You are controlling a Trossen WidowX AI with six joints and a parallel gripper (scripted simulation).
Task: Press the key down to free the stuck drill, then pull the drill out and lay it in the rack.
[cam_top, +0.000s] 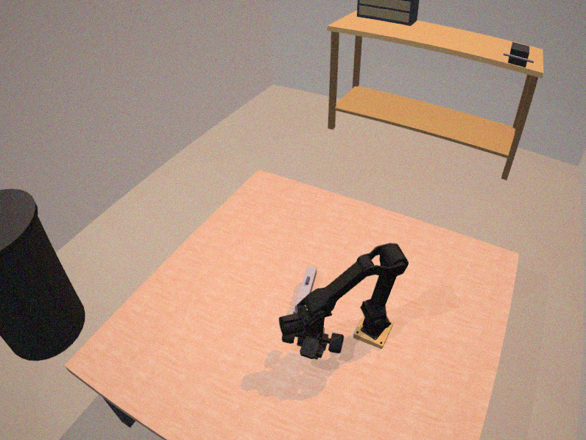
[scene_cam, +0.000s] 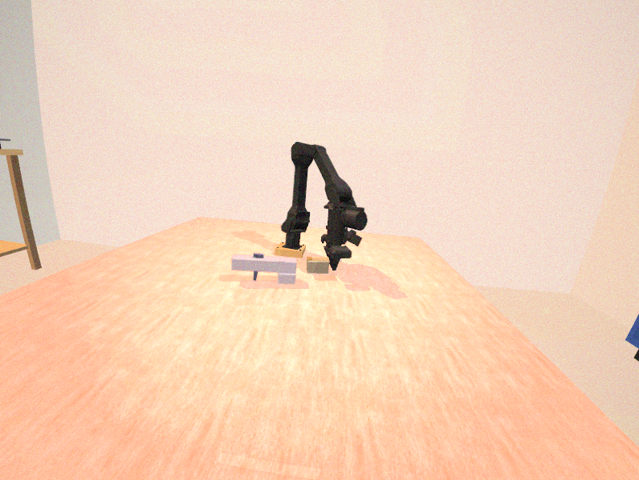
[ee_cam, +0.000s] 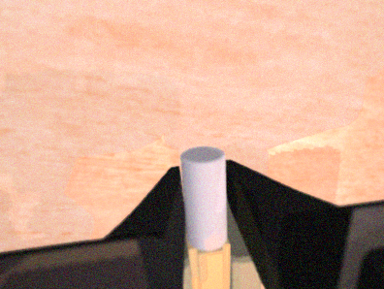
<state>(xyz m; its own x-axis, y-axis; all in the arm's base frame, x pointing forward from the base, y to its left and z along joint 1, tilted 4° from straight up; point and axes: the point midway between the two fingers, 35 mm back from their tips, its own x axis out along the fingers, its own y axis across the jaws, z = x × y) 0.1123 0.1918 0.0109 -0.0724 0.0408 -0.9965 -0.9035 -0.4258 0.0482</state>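
Right now the drill is 40 mm to the right of my gripper tip, 40 mm above it and 10 mm ahead of it. Also, from my gripper tip: olive rack (50 mm to the right, 20 mm ahead, 10 mm above); blue key (190 mm to the right, 170 mm ahead, 40 mm above).
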